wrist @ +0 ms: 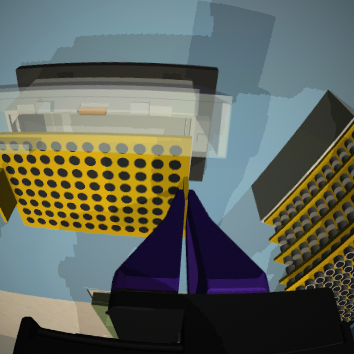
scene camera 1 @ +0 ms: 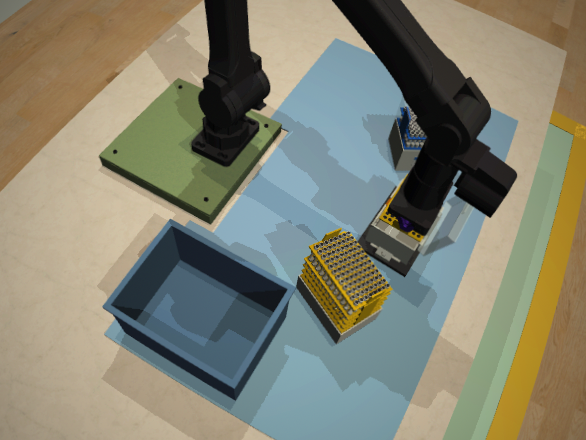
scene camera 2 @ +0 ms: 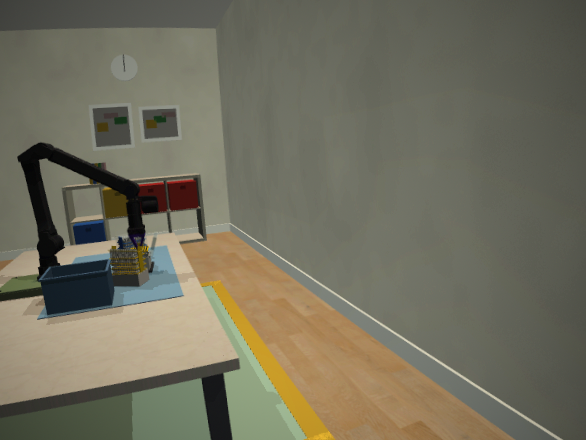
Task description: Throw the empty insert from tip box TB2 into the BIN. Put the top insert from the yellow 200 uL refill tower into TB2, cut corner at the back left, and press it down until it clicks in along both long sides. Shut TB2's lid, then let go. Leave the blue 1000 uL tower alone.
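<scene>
The open grey tip box TB2 stands on the blue mat, with its clear lid raised. The yellow empty insert is out of its seat, above the box and shifted to one side in the wrist view; part of it shows through the lid. My gripper is shut on the thin end wall of this insert. The yellow refill tower stands beside TB2, its top insert full of tips. The dark blue BIN shows no insert inside.
The blue 1000 uL tower stands behind TB2, partly hidden by the arm. The yellow tower stands between TB2 and the BIN. The arm's base is on a green plate.
</scene>
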